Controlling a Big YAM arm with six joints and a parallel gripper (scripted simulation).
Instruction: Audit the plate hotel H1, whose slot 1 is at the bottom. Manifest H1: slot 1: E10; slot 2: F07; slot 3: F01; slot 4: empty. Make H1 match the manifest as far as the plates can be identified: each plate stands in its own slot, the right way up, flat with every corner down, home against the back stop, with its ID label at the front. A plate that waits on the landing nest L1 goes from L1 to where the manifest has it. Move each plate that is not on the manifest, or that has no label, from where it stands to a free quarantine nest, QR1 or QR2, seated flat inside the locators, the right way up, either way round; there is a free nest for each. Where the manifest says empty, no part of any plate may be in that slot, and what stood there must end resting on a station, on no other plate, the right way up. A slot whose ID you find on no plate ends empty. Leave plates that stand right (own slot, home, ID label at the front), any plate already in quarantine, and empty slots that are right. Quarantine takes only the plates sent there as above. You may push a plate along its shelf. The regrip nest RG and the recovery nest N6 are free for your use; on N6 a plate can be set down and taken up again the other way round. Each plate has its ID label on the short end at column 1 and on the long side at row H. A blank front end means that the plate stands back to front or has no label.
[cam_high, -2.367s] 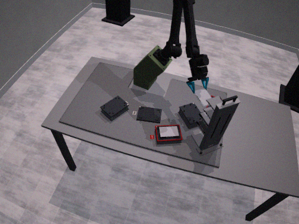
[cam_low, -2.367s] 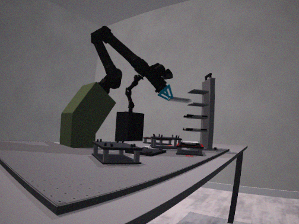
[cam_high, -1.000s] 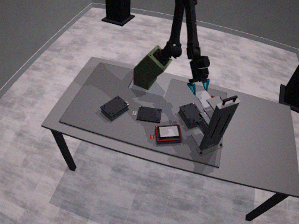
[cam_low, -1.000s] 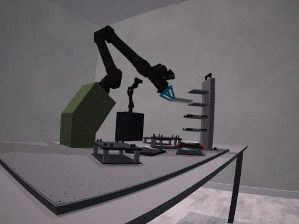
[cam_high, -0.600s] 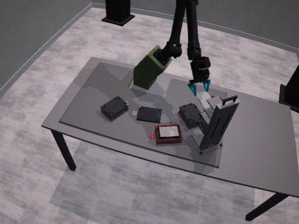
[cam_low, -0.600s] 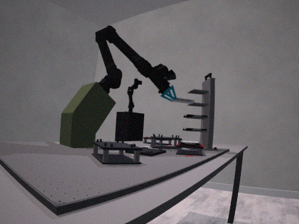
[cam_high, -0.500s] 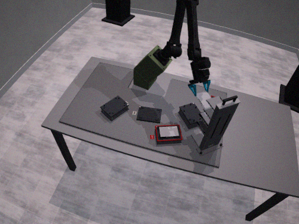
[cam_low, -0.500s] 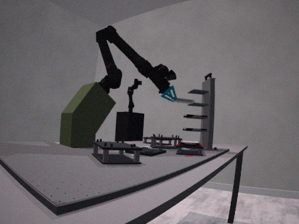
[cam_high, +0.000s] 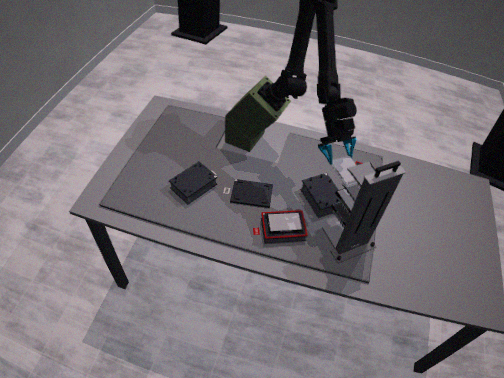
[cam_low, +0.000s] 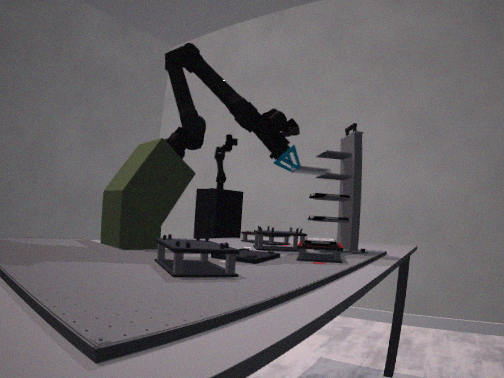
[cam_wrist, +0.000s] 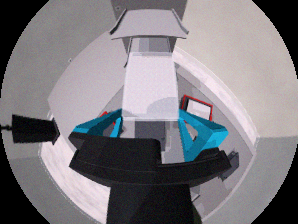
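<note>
Right now my hand is 4 cm to the right of the white-topped plate and 4 cm short of it. From my hand the other things lie so: plate hotel H1: 16 cm to the left, 13 cm ahead, 7 cm below; red-framed nest: 25 cm below, 21 cm behind, 10 cm to the left.
</note>
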